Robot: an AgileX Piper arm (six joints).
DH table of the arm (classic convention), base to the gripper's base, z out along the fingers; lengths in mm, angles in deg. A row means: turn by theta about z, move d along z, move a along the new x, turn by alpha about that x. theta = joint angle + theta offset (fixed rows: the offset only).
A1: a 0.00, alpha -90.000, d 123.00, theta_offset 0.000
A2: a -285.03, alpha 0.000, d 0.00, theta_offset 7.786
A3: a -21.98, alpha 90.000, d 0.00, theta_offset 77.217
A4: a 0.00, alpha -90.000, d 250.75, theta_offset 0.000
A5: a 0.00, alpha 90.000, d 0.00, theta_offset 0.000
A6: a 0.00, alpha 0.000, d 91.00, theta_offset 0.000
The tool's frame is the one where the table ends.
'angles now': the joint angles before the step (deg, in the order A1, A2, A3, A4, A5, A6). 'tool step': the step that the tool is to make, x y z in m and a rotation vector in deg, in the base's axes. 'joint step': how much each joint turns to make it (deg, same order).
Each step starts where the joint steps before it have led.
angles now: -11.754 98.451 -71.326 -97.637 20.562 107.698
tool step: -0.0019 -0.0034 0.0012 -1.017 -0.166 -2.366
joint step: 0.009 0.001 -0.030 0.009 2.585 -0.007
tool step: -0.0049 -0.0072 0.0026 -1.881 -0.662 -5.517
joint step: 0.037 0.002 -0.008 0.002 5.873 0.562
